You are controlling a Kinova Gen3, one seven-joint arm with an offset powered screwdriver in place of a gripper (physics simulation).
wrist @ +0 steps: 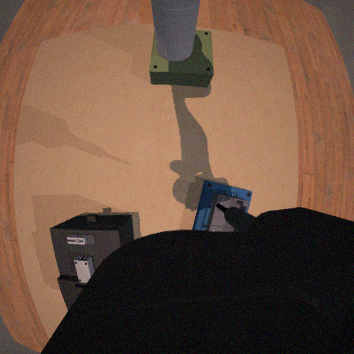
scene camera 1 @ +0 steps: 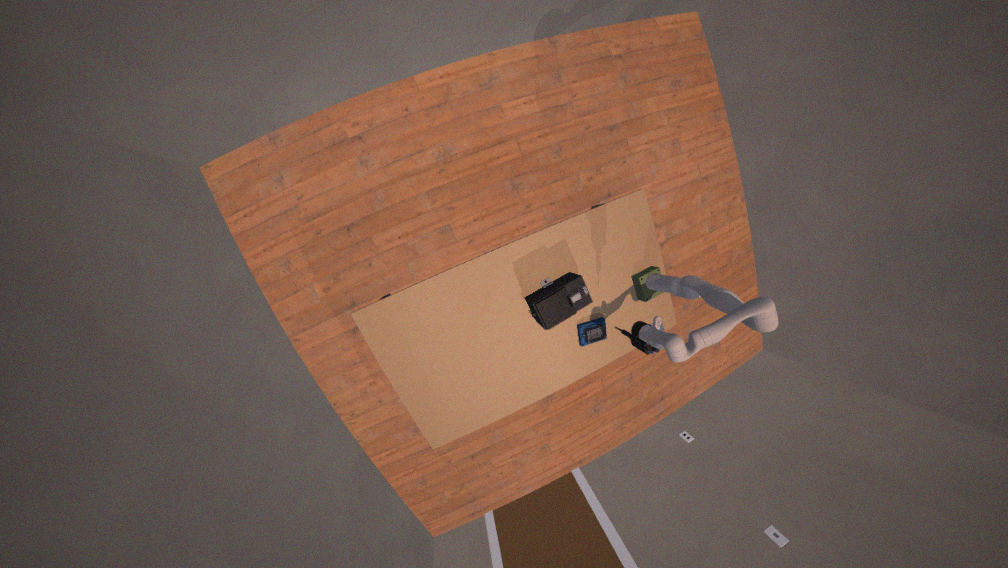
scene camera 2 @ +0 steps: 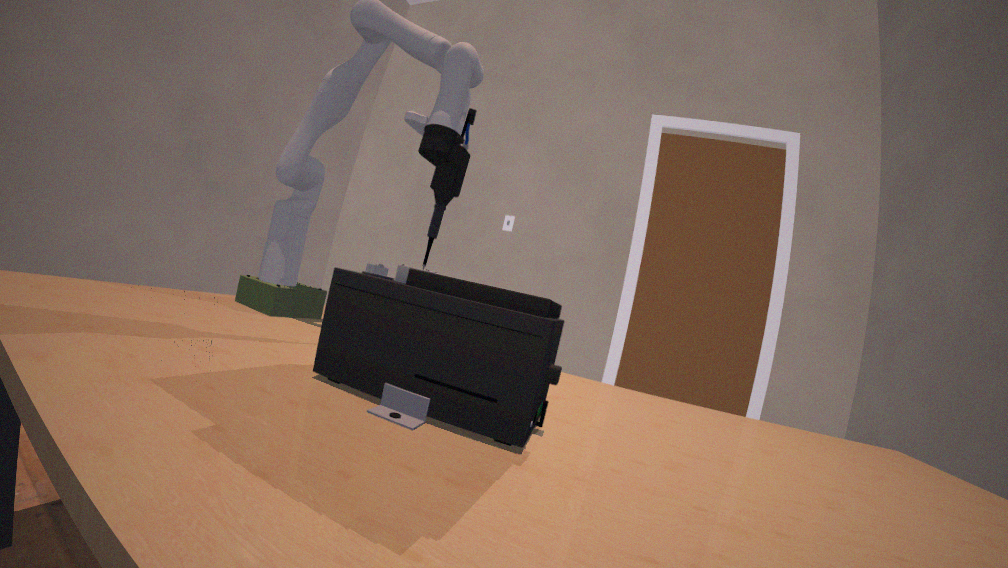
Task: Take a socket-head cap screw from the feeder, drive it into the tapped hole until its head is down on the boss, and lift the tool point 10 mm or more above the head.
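The black screw feeder (scene camera 1: 550, 308) (scene camera 2: 430, 345) (wrist: 107, 246) stands on the table. The blue fixture plate (scene camera 1: 582, 334) (wrist: 201, 215) beside it carries a grey housing (scene camera 1: 594, 333) (wrist: 218, 220); the tapped hole is too small to make out. My screwdriver (scene camera 1: 617, 328) (scene camera 2: 424, 264) (wrist: 219, 205) points down. Its tip overlaps the housing's upper left part in the wrist view, and shows above and behind the feeder's top in scene camera 2. A small light speck shows at the tip there; whether it is a screw is unclear. The fixture is hidden behind the feeder in scene camera 2.
The green arm base (scene camera 1: 644, 285) (scene camera 2: 273, 299) (wrist: 180, 78) stands on the table (scene camera 1: 451, 373) (scene camera 2: 670, 479) (wrist: 100, 105). A small grey bracket (scene camera 2: 406, 400) stands at the feeder's foot. A light block (wrist: 84, 270) sits on the feeder's top.
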